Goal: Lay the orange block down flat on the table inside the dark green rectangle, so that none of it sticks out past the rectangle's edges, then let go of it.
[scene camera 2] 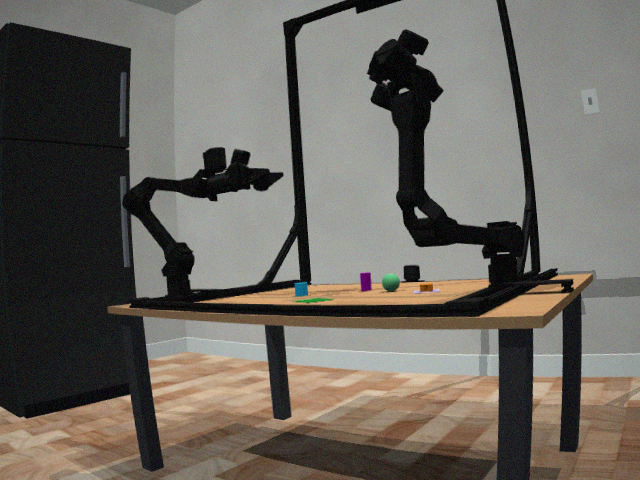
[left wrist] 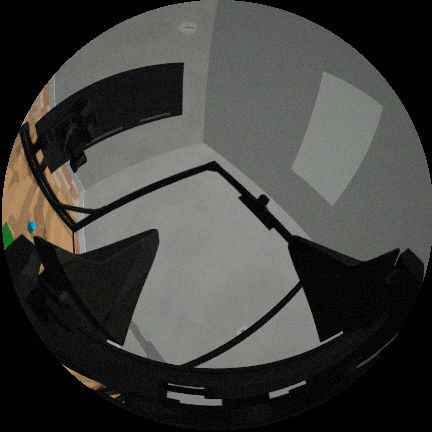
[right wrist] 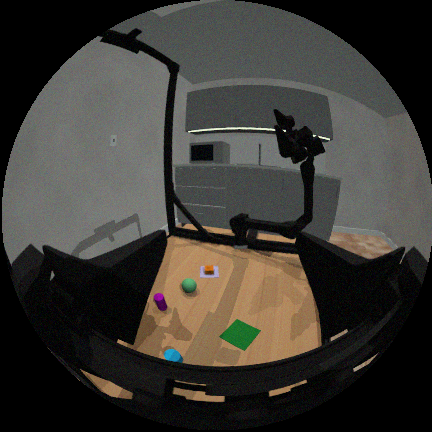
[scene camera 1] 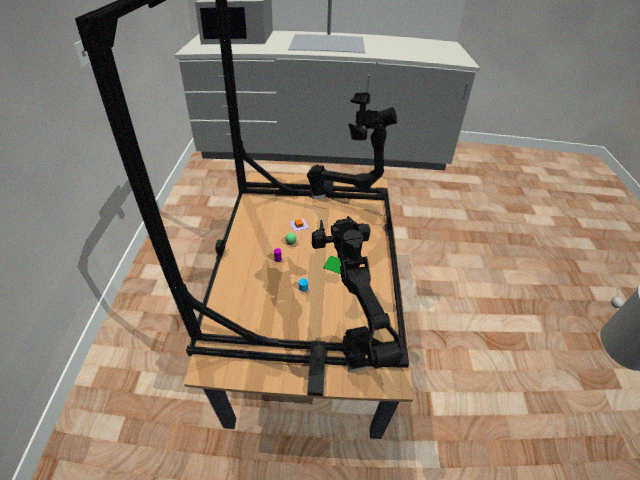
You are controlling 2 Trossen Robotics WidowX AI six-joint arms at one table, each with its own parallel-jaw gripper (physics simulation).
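Where they show: left gripper, fingertip midpoint: (left wrist: 226, 239) (right wrist: 274, 116) (scene camera 1: 350, 112); right gripper, fingertip midpoint: (scene camera 2: 276, 172) (left wrist: 68, 161) (right wrist: 233, 237) (scene camera 1: 334, 218); left arm's base, origin of the base link: (scene camera 2: 504, 283) (right wrist: 239, 241) (scene camera 1: 317, 191); right arm's base, origin of the base link: (scene camera 2: 178, 295) (left wrist: 32, 150) (scene camera 1: 355, 359).
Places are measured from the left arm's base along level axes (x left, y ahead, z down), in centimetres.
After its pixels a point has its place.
Observation:
The orange block (scene camera 1: 298, 222) @(x -14.4, y 21.0, z 0.0 cm) (scene camera 2: 426, 287) @(x -12.4, y 20.3, z 0.7 cm) (right wrist: 209, 269) @(x -13.6, y 21.7, z 0.0 cm) rests low on a pale lavender square, away from the green rectangle. The dark green rectangle (scene camera 1: 332, 264) @(x -5.8, y 48.0, z 1.8 cm) (scene camera 2: 314, 300) @(x -4.0, y 47.7, z 1.8 cm) (right wrist: 240, 334) @(x -4.6, y 48.5, z 1.8 cm) lies bare on the table; the right arm hides part of it in scene camera 1, and a corner shows in the left wrist view (left wrist: 7, 236). My left gripper (scene camera 1: 356, 116) @(x 5.8, y 22.5, z -53.0 cm) (scene camera 2: 378, 82) (left wrist: 226, 239) @(x 5.8, y 22.5, z -53.0 cm) is open and empty, high above the table and facing the wall in its wrist view. My right gripper (scene camera 1: 317, 231) (scene camera 2: 273, 178) @(x -9.8, y 58.1, z -32.5 cm) is open and empty, raised above the table.
The lavender square (scene camera 1: 293, 227) @(x -16.9, y 21.8, z 1.8 cm) (right wrist: 202, 274) @(x -16.2, y 22.7, z 1.8 cm) lies under the block. A green ball (scene camera 1: 291, 238) @(x -20.0, y 32.9, z -2.2 cm) (scene camera 2: 390, 282) @(x -17.5, y 30.7, z -0.8 cm) (right wrist: 189, 285) @(x -19.2, y 32.8, z -2.1 cm) is near it. A purple cylinder (scene camera 1: 278, 255) @(x -27.2, y 41.4, z -2.0 cm) (right wrist: 160, 302) @(x -26.4, y 41.2, z -2.0 cm) and a blue cylinder (scene camera 1: 303, 285) @(x -20.6, y 58.8, z -1.5 cm) (right wrist: 173, 355) @(x -19.8, y 57.3, z -1.7 cm) stand farther off. A black frame (scene camera 1: 232, 103) @(x -36.6, y -9.8, z -46.8 cm) borders the table.

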